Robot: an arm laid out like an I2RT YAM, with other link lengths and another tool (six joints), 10 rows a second.
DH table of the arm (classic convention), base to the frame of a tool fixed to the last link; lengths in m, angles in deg. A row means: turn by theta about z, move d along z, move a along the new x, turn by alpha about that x. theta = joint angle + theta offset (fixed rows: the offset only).
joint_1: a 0.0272, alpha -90, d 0.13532, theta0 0
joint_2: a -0.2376, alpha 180, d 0, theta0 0
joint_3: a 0.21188, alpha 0, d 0, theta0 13.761
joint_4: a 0.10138, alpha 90, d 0.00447, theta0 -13.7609
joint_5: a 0, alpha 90, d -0.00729, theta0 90
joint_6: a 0.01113, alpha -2, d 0.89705, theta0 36.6
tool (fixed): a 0, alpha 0, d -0.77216, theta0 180
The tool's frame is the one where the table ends.
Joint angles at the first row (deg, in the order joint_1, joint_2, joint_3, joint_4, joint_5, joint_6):
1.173 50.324 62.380 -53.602 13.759 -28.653
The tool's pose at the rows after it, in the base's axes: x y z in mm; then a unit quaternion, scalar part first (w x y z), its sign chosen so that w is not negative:
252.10, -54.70, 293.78, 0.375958, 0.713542, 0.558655, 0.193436
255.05, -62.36, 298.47, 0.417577, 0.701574, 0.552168, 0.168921
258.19, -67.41, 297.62, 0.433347, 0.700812, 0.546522, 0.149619
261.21, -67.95, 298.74, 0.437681, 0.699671, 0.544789, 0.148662
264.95, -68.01, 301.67, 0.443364, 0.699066, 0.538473, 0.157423
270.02, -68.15, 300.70, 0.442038, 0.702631, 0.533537, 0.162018
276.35, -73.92, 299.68, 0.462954, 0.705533, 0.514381, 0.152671
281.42, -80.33, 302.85, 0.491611, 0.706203, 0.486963, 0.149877
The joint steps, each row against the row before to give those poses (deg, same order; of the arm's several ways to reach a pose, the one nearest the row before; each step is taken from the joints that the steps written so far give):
-0.009 0.046 -0.333 1.057 5.995 -2.178
0.065 -0.361 -1.907 3.853 4.824 -3.212
-0.112 0.844 -0.768 1.751 2.692 -1.044
0.026 0.562 -0.012 0.975 0.442 -0.240
-0.007 0.261 -0.294 1.845 0.009 0.208
-0.029 1.084 -0.059 1.253 -0.125 0.811
-0.063 1.103 -1.897 4.390 3.085 0.042
-0.125 0.530 -2.355 5.841 3.432 -0.155

